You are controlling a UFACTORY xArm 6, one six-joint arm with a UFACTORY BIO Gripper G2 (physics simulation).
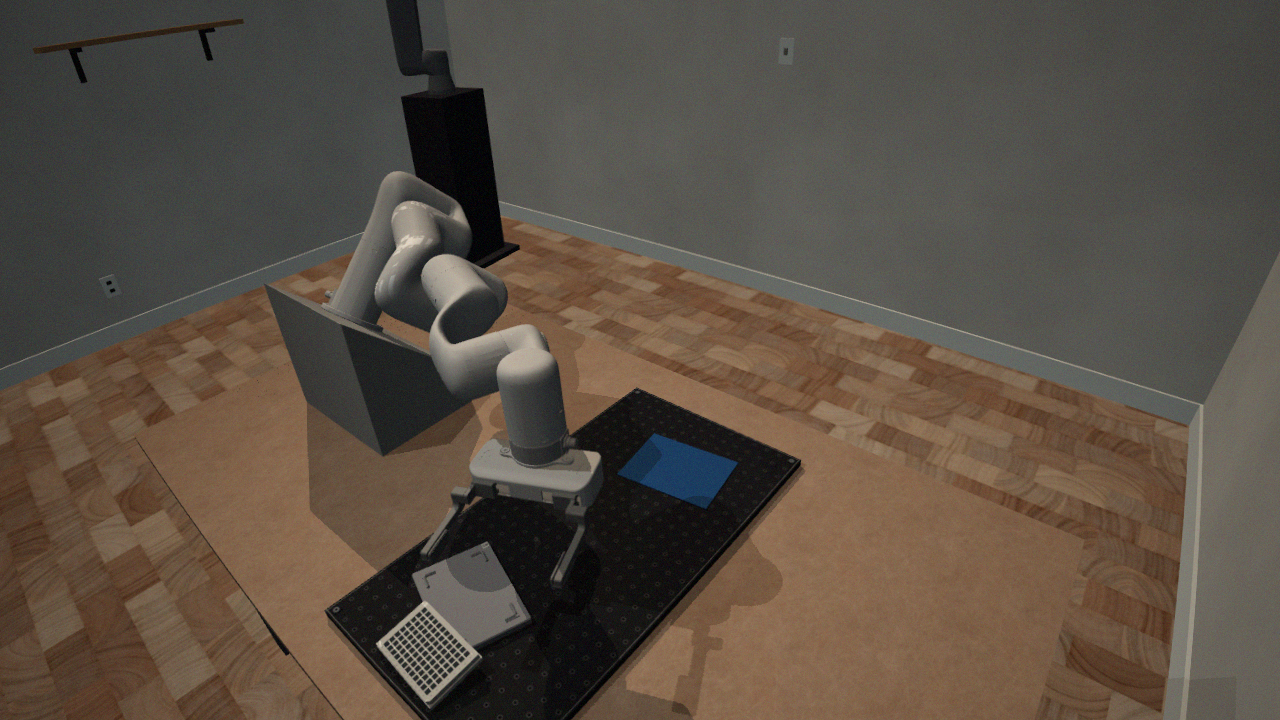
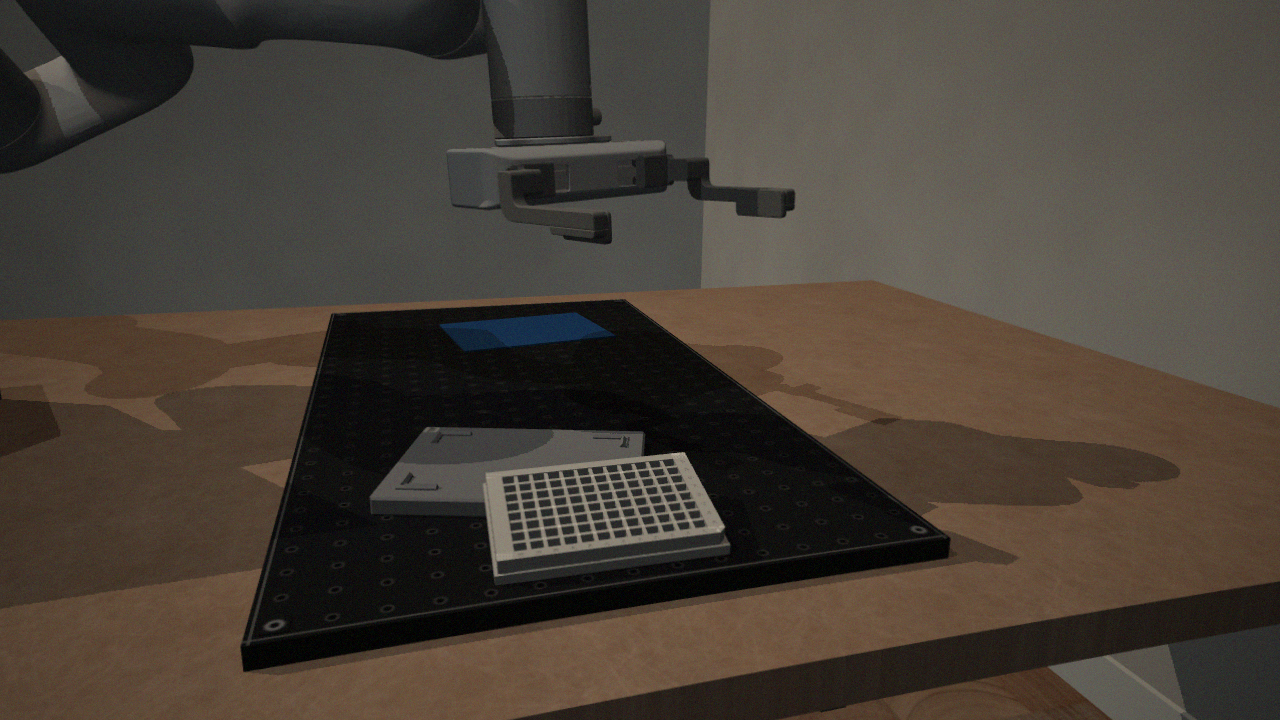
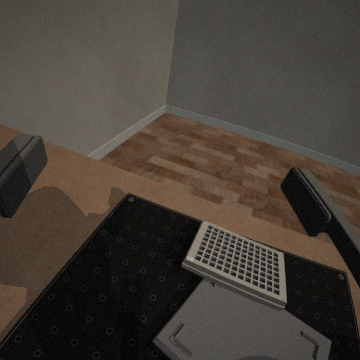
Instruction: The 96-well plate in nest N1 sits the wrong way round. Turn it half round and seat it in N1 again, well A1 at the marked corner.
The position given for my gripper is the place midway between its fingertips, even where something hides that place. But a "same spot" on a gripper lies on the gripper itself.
my gripper: image 1; image 2 705,214; image 3
same spot on my gripper: (image 3: pixel 316 210) = (image 1: pixel 445 535)
